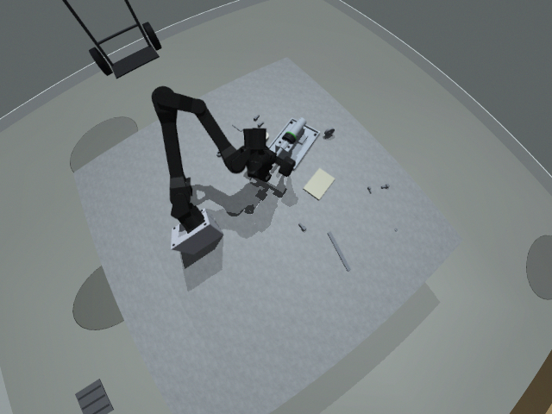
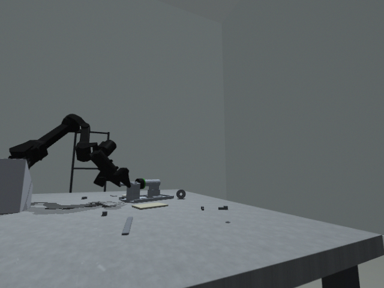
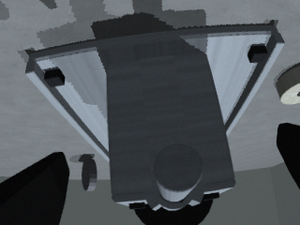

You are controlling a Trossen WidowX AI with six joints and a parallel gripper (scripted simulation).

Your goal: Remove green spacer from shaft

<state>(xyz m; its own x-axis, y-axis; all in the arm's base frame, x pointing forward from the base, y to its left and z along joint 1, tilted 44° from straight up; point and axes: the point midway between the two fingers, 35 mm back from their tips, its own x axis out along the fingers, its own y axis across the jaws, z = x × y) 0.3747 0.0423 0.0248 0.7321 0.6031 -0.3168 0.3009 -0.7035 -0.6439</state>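
Right now the grey shaft is 6 cm ahead of my gripper tip, 2 cm to the left of it and 1 cm above it. Round my gripper tip: green spacer 9 cm ahead, 3 cm to the left, 1 cm above; white ring 4 cm ahead, 14 cm to the left, 6 cm below; dark spacer 6 cm ahead, 2 cm to the left, 1 cm above.
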